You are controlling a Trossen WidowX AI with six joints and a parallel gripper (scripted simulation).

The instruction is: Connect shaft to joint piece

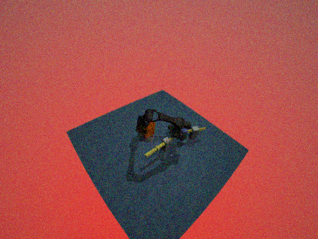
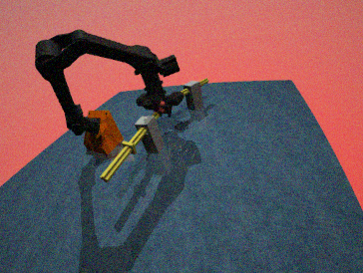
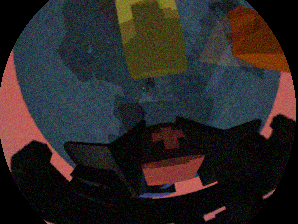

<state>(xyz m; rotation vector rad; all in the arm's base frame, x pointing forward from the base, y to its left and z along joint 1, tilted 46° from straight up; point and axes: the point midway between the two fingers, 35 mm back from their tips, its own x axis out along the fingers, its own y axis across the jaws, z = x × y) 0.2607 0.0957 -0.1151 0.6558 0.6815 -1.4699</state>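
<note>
My gripper tip is 1 cm to the right of the red square joint piece and 4 cm below it.
</note>
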